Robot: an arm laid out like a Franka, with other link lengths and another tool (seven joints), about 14 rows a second.
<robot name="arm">
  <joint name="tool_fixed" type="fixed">
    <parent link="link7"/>
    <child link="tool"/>
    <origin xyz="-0.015 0.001 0.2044" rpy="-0.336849 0 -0.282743"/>
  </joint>
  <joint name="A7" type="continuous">
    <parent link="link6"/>
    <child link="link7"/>
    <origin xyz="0.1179 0 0" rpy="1.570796 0 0"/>
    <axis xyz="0 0 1"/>
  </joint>
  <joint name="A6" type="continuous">
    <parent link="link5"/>
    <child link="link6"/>
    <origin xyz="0 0 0" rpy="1.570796 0 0"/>
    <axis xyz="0 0 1"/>
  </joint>
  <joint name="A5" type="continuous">
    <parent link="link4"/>
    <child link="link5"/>
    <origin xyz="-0.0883 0.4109 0" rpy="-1.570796 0 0"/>
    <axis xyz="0 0 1"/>
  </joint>
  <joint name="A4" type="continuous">
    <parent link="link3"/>
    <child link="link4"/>
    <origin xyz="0.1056 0 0" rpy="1.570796 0 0"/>
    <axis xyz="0 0 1"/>
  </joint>
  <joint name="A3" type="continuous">
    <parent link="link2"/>
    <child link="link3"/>
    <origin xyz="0 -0.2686 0" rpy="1.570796 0 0"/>
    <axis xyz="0 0 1"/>
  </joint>
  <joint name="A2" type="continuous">
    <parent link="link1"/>
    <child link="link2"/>
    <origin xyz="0 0 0" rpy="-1.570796 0 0"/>
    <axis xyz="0 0 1"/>
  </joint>
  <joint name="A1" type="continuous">
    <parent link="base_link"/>
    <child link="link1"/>
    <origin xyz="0 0 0.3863"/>
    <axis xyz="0 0 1"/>
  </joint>
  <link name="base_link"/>
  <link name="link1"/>
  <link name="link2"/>
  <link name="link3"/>
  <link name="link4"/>
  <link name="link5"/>
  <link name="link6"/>
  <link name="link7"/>
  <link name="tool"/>
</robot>
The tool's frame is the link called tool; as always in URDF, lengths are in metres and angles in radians. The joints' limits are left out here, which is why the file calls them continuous.
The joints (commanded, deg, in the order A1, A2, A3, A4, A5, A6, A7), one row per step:
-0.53, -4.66, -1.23, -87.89, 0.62, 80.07, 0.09
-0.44, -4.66, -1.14, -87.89, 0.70, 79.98, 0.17
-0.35, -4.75, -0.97, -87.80, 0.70, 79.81, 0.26
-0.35, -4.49, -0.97, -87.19, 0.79, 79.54, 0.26
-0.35, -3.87, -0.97, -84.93, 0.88, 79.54, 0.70
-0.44, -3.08, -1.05, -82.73, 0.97, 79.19, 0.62
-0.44, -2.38, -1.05, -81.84, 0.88, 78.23, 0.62
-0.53, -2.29, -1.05, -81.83, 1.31, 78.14, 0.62
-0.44, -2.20, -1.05, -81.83, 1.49, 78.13, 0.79
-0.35, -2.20, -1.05, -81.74, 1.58, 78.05, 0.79
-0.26, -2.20, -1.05, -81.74, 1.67, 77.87, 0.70
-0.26, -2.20, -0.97, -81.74, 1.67, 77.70, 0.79
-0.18, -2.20, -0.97, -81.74, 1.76, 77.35, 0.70
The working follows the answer.
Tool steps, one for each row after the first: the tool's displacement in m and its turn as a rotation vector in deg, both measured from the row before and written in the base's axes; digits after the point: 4 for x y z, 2 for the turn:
-0.0003, 0.0022, -0.0001, 0.07, 0.09, 0.11
-0.0008, 0.0027, 0.0014, -0.02, -0.01, 0.17
0.0007, 0.0003, 0.0022, 0.08, -0.08, 0.01
0.0048, 0.0004, 0.0131, 0.02, -1.63, -0.43
0.0037, -0.0015, 0.0102, 0.05, -1.06, -0.07
0.0000, -0.0003, -0.0012, -0.08, 0.77, 0.00
0.0001, 0.0008, -0.0010, 0.43, 0.16, -0.01
0.0004, 0.0016, -0.0009, 0.17, 0.10, -0.05
-0.0002, 0.0013, 0.0006, 0.09, -0.01, 0.11
-0.0006, 0.0013, -0.0003, 0.09, 0.18, 0.20
-0.0006, 0.0009, -0.0003, 0.00, 0.17, 0.00
-0.0013, 0.0012, -0.0006, 0.10, 0.35, 0.20

Tool pose at each row, in the base's axes (x y z in m, rotation vector in deg; rounded; the steps above come from the unrounded poses):
0.5723, -0.0165, 0.5889, 160.68, 21.05, -0.79
0.5720, -0.0143, 0.5888, 160.74, 21.24, -0.88
0.5713, -0.0117, 0.5902, 160.69, 21.47, -0.83
0.5720, -0.0113, 0.5924, 160.76, 21.48, -0.70
0.5767, -0.0110, 0.6054, 160.69, 20.50, 1.50
0.5805, -0.0124, 0.6157, 160.63, 20.15, 2.98
0.5805, -0.0127, 0.6145, 160.64, 20.32, 1.89
0.5806, -0.0120, 0.6135, 161.08, 20.38, 1.74
0.5809, -0.0103, 0.6126, 161.27, 20.35, 1.62
0.5807, -0.0090, 0.6132, 161.34, 20.51, 1.68
0.5801, -0.0078, 0.6129, 161.41, 20.84, 1.49
0.5795, -0.0069, 0.6127, 161.43, 20.87, 1.25
0.5782, -0.0057, 0.6121, 161.53, 21.24, 0.82

